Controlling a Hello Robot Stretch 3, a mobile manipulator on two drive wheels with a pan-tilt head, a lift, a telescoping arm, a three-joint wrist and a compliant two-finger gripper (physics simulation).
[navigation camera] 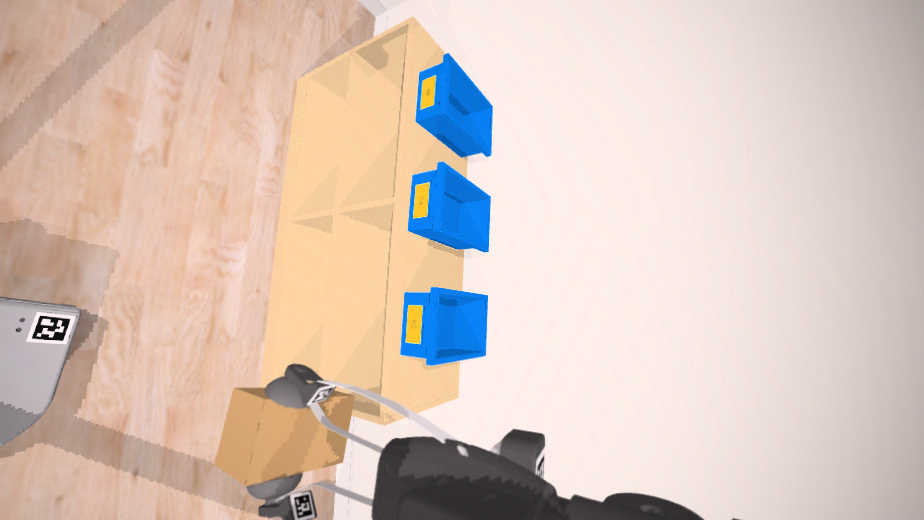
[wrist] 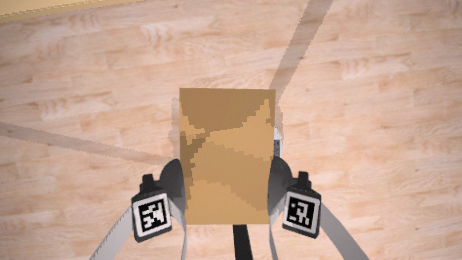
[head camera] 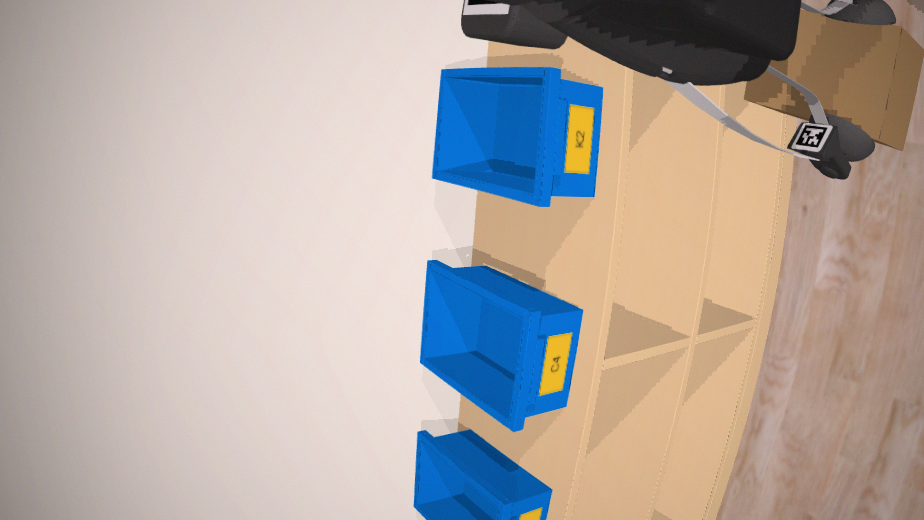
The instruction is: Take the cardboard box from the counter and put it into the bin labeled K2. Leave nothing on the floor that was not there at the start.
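Places are measured from the robot's base along level axes (x ahead, y left, z up), in centimetres.
Where they show: gripper, fingertip midpoint: [navigation camera: 270, 430] [head camera: 862, 81].
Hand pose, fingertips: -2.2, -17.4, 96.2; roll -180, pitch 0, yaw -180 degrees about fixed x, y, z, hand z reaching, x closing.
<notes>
After its pixels a point has its place, as x, y, z.
The brown cardboard box [head camera: 902, 84] {-2.5, -14.9, 96.5} [navigation camera: 242, 433] {-2.0, -14.9, 96.6} [wrist: 226, 120] is off the floor between the two finger pads of my gripper [head camera: 858, 74] {-2.2, -17.4, 96.2} [navigation camera: 281, 438] {-2.2, -17.4, 96.2} [wrist: 226, 177] {-2.2, -17.4, 96.2}, which is shut on it. The pads press on two opposite sides. The blue bin labeled K2 [head camera: 510, 135] {14.8, -94.6, 61.3} stands upright and open on top of the light wood shelf unit [head camera: 517, 232] {31.1, -88.6, 61.0} [navigation camera: 423, 271] {27.6, -78.8, 61.0}. In the navigation view it is the lowest blue bin [navigation camera: 459, 326] {13.3, -99.5, 63.3}, its label too small to read. The box is on the front side of the shelf, near K2's end, apart from the bin. The counter does not show.
A blue bin labeled C4 [head camera: 497, 342] {52.2, -88.2, 61.3} [navigation camera: 452, 206] {53.9, -89.6, 61.3} and a third blue bin [head camera: 478, 485] {71.2, -71.1, 73.1} [navigation camera: 452, 109] {89.1, -82.1, 61.3} stand in a row beside K2. A pale wall rises behind the shelf. Part of my grey base [navigation camera: 32, 355] {-5.8, -11.7, 16.0} shows at the left over the wood floor [wrist: 125, 60].
</notes>
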